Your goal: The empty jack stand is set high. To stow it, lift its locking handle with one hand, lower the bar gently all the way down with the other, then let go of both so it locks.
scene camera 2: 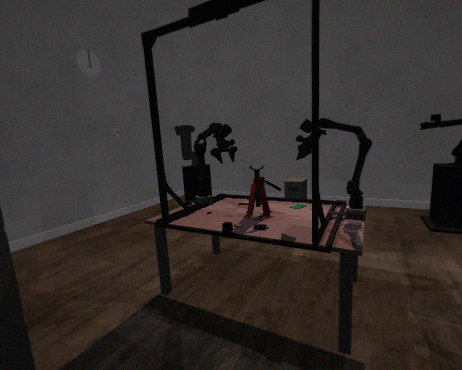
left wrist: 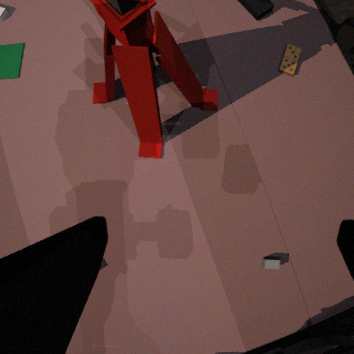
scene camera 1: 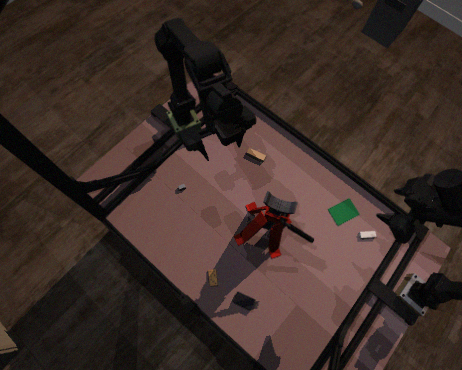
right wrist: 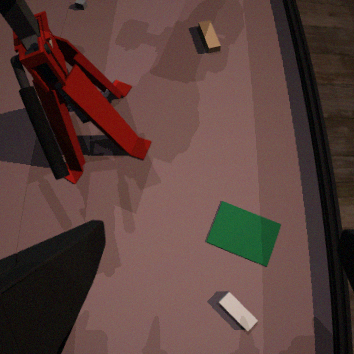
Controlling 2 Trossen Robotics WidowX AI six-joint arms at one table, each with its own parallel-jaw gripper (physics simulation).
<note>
My left gripper is open and holds nothing. My right gripper is open, holding nothing. A green card rests on the table. Also in view: a black locking handle.
My left gripper is seen too in the left wrist view. My right gripper also shows in the right wrist view.
</note>
